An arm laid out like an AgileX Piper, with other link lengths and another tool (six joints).
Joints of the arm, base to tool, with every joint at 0 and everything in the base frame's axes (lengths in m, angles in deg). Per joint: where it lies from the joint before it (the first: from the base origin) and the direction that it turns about. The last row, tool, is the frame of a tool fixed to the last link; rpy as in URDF.
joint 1: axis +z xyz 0 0 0.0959
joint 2: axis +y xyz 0 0 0
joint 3: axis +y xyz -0.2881 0 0.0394
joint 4: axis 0.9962 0 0.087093 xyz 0.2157 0 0.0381
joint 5: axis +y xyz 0 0 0
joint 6: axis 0.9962 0 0.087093 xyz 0.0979 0 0.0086
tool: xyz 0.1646 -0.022 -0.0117 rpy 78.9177 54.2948 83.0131
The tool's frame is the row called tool.
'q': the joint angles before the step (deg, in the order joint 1, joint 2, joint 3, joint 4, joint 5, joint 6). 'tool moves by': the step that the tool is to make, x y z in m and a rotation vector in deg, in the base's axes. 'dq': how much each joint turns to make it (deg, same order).
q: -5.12 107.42 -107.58 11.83 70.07 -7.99
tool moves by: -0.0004 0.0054 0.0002 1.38 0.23 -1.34
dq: 0.28 -0.01 -0.01 0.56 -0.01 1.88
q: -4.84 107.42 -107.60 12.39 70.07 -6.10
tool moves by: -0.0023 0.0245 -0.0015 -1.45 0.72 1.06
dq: 4.91 0.00 -0.04 -3.19 -0.01 4.01
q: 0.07 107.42 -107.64 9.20 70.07 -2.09
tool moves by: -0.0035 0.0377 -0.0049 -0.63 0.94 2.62
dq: 6.11 0.68 -0.20 -2.14 0.00 3.68
